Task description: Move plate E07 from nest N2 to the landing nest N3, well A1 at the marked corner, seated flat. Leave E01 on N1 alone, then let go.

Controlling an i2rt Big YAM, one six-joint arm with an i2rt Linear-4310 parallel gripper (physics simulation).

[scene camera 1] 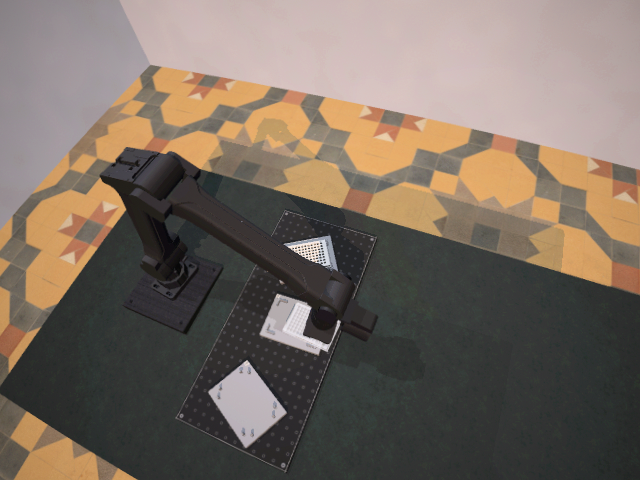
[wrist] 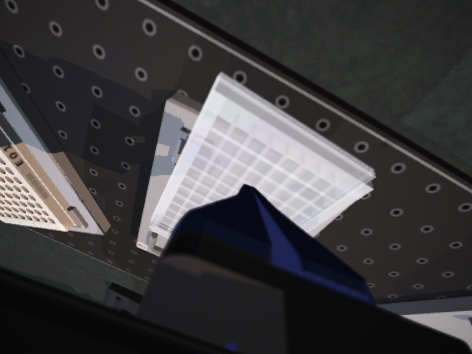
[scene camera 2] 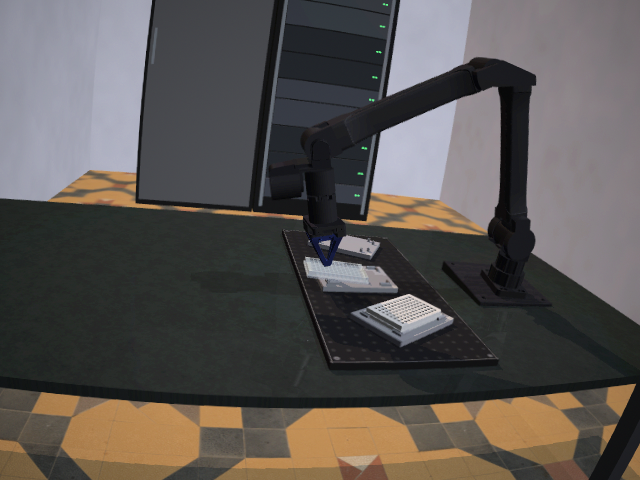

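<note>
Plate E07, a clear gridded plate (scene camera 1: 297, 318) (scene camera 2: 338, 270) (wrist: 295, 160), lies off-centre on middle nest N2 (scene camera 1: 275, 311) (scene camera 2: 385, 285) (wrist: 172, 117). It overhangs the nest's outer side and looks skewed and tilted. My gripper (scene camera 2: 326, 264) (wrist: 244, 195) is shut and empty, its blue tips over the plate; contact cannot be told. In scene camera 1 the arm hides the fingers and part of the plate. Landing nest N3 (scene camera 1: 247, 403) (scene camera 2: 356, 246) (wrist: 447, 325) bears no plate. White plate E01 (scene camera 1: 311, 252) (scene camera 2: 405, 311) (wrist: 15, 175) sits on N1 (scene camera 1: 332, 253) (scene camera 2: 401, 339) (wrist: 95, 225).
All three nests stand on a black perforated board (scene camera 1: 232, 341) (scene camera 2: 356, 352) (wrist: 420, 227) on the dark green table (scene camera 1: 465, 361) (scene camera 2: 155, 310). The arm's base plate (scene camera 1: 170, 315) (scene camera 2: 465, 284) stands beside the board. A server rack (scene camera 2: 279, 103) stands behind the table.
</note>
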